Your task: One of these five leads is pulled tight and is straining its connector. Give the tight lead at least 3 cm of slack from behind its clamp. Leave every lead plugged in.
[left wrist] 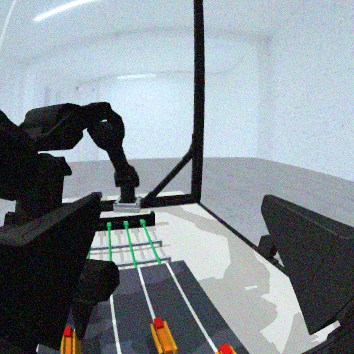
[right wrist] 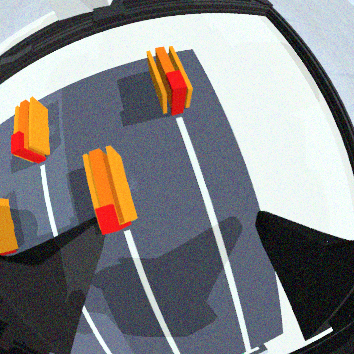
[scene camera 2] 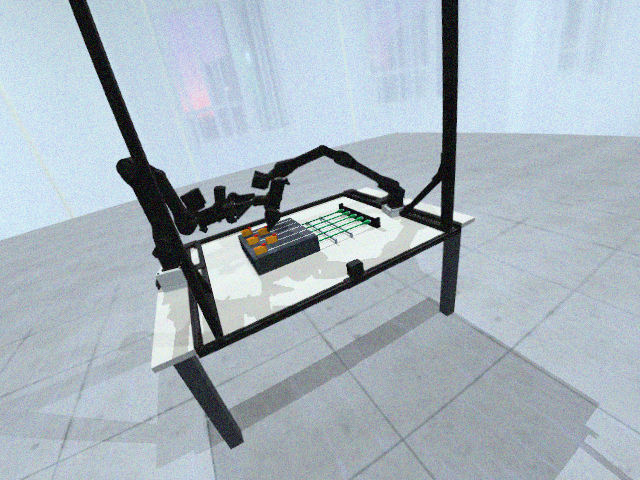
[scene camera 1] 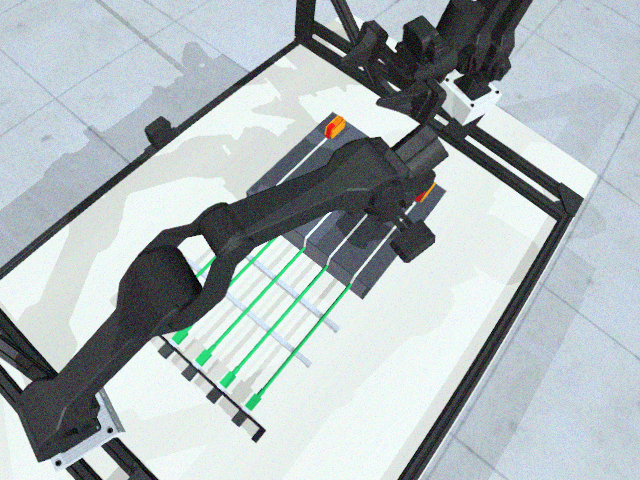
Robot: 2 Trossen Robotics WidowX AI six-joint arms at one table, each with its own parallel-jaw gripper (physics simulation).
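Frame: origin at the left arm's base, x right, y ahead, z up, level; millimetres.
Seen in the pictures: left gripper, fingertip midpoint: (left wrist: 184,203) (scene camera 2: 254,197) (scene camera 1: 358,82); right gripper, fingertip midpoint: (right wrist: 182,222) (scene camera 2: 267,227); left arm's base, origin of the base link: (scene camera 2: 172,265) (scene camera 1: 472,86); right arm's base, origin of the base link: (left wrist: 127,199) (scene camera 2: 395,205) (scene camera 1: 73,421).
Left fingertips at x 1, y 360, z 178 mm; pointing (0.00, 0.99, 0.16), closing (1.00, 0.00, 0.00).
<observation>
Pixels of each thing's middle, then the offset from my left fingertips to it. "spot": a spot on its surface instead.
- block's top corner, surface spot: (scene camera 1: 335,127) spot: dx +49, dy -21, dz -170 mm
- small black box, surface spot: (scene camera 1: 158,131) (scene camera 2: 354,261) spot: dx +237, dy +262, dz -203 mm
The dark block (scene camera 1: 309,144) (scene camera 2: 289,253) (left wrist: 162,285) carries orange clamps with red ends, one at the block's top corner (scene camera 1: 335,127) and one nearer the middle in the right wrist view (right wrist: 117,192). White lead stretches cross the block and continue as green leads (scene camera 1: 302,342) to green plugs (scene camera 1: 253,401) at a black connector strip (scene camera 1: 214,388) (scene camera 2: 360,215). I cannot tell which lead is tight. My right gripper (right wrist: 182,222) is open over the block, close above the leads; its arm hides some clamps in scene camera 1. My left gripper (scene camera 1: 408,93) (left wrist: 184,203) is open and empty, raised beyond the block's clamp end.
Two pale crossbars (scene camera 1: 323,316) run across the green leads between block and strip. The right arm (scene camera 1: 279,206) spans the block and hides parts of several leads. A black frame (scene camera 1: 496,175) (scene camera 2: 289,312) borders the table, with a small black box (scene camera 1: 158,131) (scene camera 2: 355,268) on one long side.
</observation>
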